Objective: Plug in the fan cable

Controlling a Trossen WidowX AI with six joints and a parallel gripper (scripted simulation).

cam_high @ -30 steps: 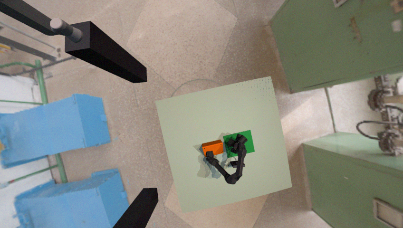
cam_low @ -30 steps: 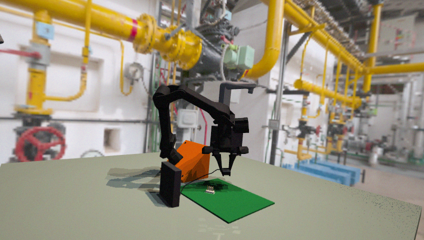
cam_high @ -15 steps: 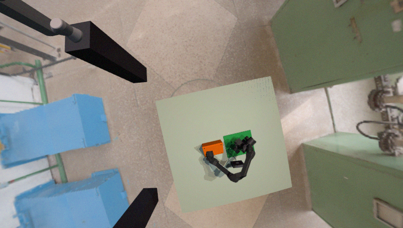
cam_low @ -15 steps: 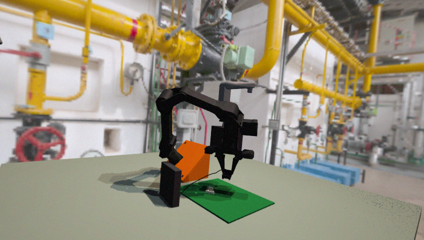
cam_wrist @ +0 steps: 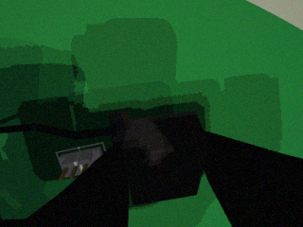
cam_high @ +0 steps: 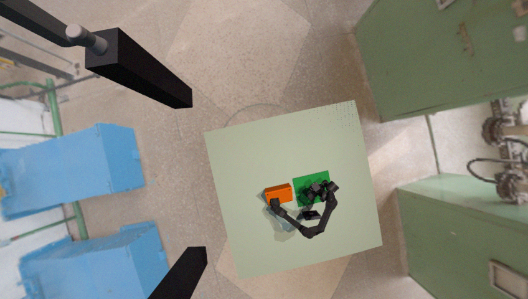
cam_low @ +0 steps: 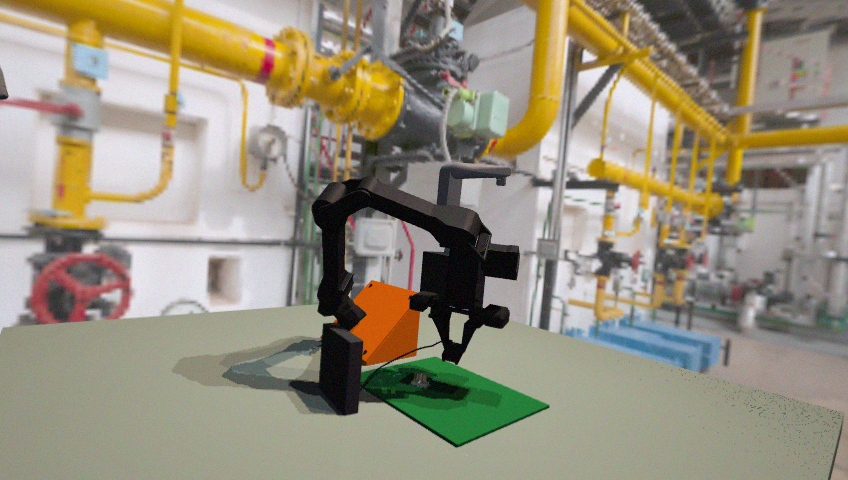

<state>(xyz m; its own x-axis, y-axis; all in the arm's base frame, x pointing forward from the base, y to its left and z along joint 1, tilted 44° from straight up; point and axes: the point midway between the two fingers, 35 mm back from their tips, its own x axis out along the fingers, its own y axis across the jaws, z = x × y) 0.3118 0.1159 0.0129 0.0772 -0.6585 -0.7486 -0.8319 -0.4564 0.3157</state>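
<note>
Now: the green board 10 mm ahead of my gripper tip, 30 mm to the right of it and 90 mm below it. From my gripper tip the other things lie so: four-pin fan header 30 mm behind, 60 mm to the right, 70 mm below; then dark fan plug 10 mm to the right; then black fan 30 mm behind, 210 mm to the right, 10 mm below.
</note>
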